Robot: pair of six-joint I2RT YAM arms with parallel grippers.
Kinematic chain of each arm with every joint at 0, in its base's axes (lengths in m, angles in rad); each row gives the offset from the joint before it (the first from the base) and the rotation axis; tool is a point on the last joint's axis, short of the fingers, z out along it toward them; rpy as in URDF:
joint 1: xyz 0 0 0.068 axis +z
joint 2: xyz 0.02 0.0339 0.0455 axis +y
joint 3: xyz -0.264 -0.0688 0 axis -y
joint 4: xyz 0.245 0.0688 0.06 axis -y
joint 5: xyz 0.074 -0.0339 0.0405 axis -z
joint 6: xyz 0.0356 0 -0.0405 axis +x
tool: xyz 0 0 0 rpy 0 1.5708 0
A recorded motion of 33 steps. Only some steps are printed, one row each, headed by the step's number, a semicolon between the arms.
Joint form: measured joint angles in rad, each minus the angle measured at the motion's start. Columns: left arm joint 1, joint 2, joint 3, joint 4, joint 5, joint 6; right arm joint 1, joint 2, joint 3, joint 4, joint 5, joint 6.
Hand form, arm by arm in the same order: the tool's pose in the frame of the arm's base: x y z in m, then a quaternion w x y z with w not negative. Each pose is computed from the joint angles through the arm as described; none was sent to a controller.
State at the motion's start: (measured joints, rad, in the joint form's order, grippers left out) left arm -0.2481 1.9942 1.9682 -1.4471 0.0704 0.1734; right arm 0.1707 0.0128 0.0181 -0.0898 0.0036 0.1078
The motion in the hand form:
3: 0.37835 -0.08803 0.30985 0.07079 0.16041 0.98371 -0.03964; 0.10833 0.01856 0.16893 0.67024 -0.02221 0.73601 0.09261
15: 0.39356 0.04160 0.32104 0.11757 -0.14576 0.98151 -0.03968; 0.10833 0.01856 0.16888 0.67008 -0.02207 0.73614 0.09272
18: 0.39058 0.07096 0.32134 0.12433 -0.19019 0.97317 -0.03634; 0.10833 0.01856 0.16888 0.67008 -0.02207 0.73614 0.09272
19: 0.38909 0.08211 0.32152 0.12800 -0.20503 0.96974 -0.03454; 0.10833 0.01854 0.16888 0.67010 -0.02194 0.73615 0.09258
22: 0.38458 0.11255 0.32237 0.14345 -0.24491 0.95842 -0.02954; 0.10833 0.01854 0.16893 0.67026 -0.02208 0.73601 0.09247
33: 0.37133 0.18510 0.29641 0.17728 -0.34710 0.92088 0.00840; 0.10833 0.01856 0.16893 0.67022 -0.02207 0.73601 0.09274
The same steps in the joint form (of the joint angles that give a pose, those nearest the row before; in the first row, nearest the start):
3: 0.0259 0.0000 0.0424 0.0065 0.0000 -0.0774; 0.0000 0.0000 0.0000 0.0000 -0.0003 -0.0004
15: 0.3597 0.0000 0.0805 0.0607 0.0000 -0.3651; 0.0000 0.0000 0.0000 -0.0003 -0.0003 0.0000
18: 0.4341 0.0000 0.0805 0.0721 0.0000 -0.3822; 0.0000 0.0000 0.0000 -0.0003 -0.0003 0.0000
19: 0.4623 0.0000 0.0805 0.0786 -0.0004 -0.3849; 0.0000 0.0000 0.0000 -0.0004 0.0000 0.0000
22: 0.5390 0.0000 0.0805 0.1076 -0.0004 -0.3929; 0.0000 0.0000 0.0000 -0.0001 0.0000 -0.0004
33: 0.7122 0.0000 -0.0351 0.2937 -0.0507 -0.4337; 0.0000 0.0000 0.0000 0.0000 -0.0004 0.0000

